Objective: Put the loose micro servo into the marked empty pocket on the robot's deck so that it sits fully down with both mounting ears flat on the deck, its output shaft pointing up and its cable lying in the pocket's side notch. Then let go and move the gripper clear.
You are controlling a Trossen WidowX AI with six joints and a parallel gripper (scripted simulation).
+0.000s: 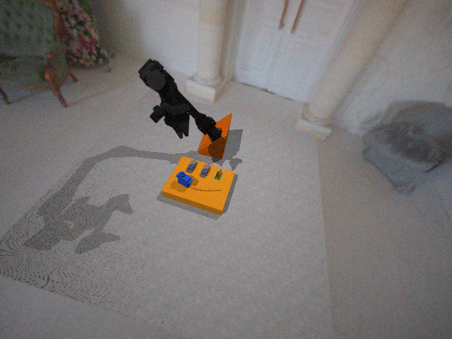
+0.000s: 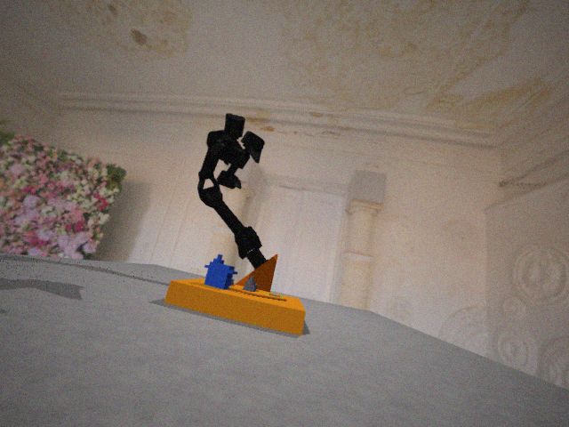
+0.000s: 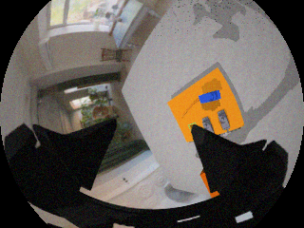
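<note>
The orange deck lies 6 cm to the left of my gripper tip and 33 cm below it.
</note>
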